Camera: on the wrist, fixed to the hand. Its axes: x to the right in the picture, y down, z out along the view.
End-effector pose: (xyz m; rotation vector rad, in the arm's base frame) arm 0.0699 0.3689 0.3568 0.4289 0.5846 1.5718
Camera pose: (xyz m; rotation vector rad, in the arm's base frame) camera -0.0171 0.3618 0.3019 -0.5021 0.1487 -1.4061
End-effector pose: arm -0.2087 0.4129 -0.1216 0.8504 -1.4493 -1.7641
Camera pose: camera -0.1275 0.3528 -0.1012 -1.0155 -0.7440 0.9420
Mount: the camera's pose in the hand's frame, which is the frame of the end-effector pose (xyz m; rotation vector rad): 0.0046 0.0368 -0.0962 -0.2343 -0.3351 -3.1011
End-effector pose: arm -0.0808 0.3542 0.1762 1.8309 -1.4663 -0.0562
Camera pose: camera -0.0632 0.4001 0.2668 -1.6825 -2.0677 1.5575
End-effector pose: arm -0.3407 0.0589 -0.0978 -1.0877 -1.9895 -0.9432
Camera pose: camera -0.2900 -0.0050 -0.0348 -1.6905 1.0484 0.8537
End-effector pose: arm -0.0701 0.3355 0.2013 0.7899 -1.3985 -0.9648
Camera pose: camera 0.0283 0.3377 0.2320 -1.2624 -0.7436 1.6632
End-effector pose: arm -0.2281 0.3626 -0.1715 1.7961 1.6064 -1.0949
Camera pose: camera -0.1694 0.4348 -0.1271 1.7134 -1.7667 0.7278
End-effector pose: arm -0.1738 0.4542 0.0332 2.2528 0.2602 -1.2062
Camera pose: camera -0.0881 0.4777 0.0855 0.4103 -2.1493 0.9387
